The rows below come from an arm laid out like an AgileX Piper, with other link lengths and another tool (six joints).
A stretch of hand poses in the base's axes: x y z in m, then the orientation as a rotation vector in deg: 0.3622 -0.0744 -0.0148 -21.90 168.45 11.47; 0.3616 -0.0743 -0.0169 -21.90 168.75 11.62; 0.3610 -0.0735 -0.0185 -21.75 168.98 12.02; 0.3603 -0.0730 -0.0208 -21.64 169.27 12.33; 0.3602 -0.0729 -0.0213 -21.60 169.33 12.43; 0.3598 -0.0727 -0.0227 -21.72 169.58 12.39; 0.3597 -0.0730 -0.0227 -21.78 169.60 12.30; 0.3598 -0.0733 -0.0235 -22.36 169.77 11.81; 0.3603 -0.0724 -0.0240 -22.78 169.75 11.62; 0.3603 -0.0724 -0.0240 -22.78 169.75 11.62; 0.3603 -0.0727 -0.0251 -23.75 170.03 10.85; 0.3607 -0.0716 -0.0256 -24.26 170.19 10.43; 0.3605 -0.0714 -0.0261 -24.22 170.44 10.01; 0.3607 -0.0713 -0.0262 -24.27 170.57 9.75; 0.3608 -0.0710 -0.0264 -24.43 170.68 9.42; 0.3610 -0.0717 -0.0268 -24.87 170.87 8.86; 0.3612 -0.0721 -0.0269 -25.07 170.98 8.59
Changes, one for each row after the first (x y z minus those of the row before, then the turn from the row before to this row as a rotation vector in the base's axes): -0.0006 0.0001 -0.0021 0.05 0.32 0.00; -0.0006 0.0008 -0.0016 0.23 0.27 -0.08; -0.0007 0.0005 -0.0023 0.16 0.32 -0.06; -0.0001 0.0001 -0.0005 0.06 0.07 -0.02; -0.0004 0.0002 -0.0014 -0.08 0.25 0.07; -0.0001 -0.0003 0.0000 -0.07 0.01 0.03; 0.0001 -0.0003 -0.0008 -0.38 0.14 0.36; 0.0005 0.0009 -0.0005 -0.15 -0.02 0.27; 0.0000 0.0000 0.0000 0.00 0.00 0.00; 0.0000 -0.0003 -0.0011 -0.61 0.24 0.60; 0.0004 0.0011 -0.0005 -0.33 0.14 0.31; -0.0002 0.0002 -0.0005 -0.31 0.18 -0.06; 0.0002 0.0001 -0.0001 -0.19 0.09 0.02; 0.0001 0.0003 -0.0002 -0.24 0.07 0.09; 0.0002 -0.0007 -0.0004 -0.42 0.15 0.26; 0.0002 -0.0004 -0.0001 -0.21 0.09 0.12
